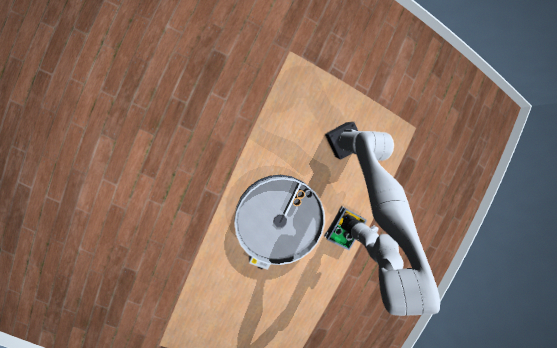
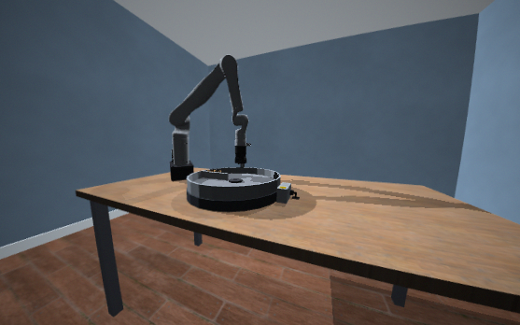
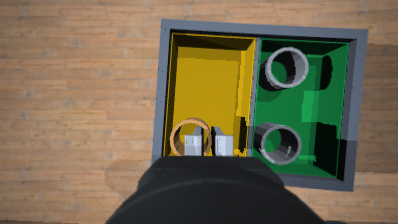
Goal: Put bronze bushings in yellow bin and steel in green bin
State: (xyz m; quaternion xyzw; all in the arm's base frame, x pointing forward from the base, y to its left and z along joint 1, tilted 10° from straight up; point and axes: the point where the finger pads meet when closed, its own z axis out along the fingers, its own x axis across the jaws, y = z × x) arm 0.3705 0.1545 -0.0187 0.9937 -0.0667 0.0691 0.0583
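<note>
Right now the bin is 5 cm ahead of my hand, 3 cm to the left of it and 3 cm below it. From my hand the other things lie so: turntable (8 cm ahead, 33 cm to the right).
</note>
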